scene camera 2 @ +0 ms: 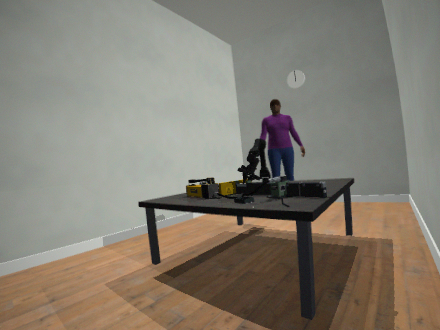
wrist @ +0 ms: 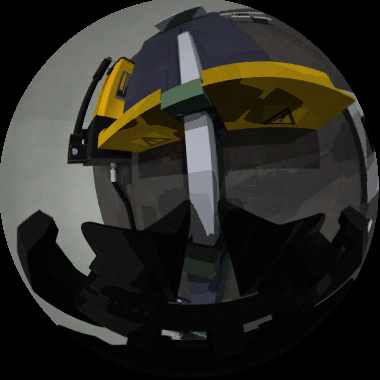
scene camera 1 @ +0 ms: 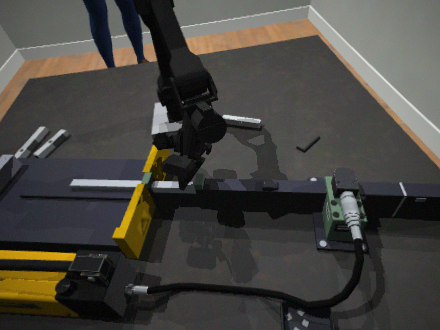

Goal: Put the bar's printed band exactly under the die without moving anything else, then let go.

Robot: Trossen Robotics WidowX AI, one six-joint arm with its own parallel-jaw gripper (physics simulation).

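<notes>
The long pale metal bar lies along the dark bed, passes through a green guide block in the yellow plate, and its near end lies by a second green block. My gripper is shut on the bar between these two blocks, one dark finger on each side. A green housing with a dark head stands by the rail farther right; I cannot tell whether this carries the die. The printed band cannot be made out; the fingers may hide it.
The yellow plate stands across the bed. The dark rail runs right, with a small dark block on it. A black cable loops in front. Loose bars and a dark angled piece lie behind.
</notes>
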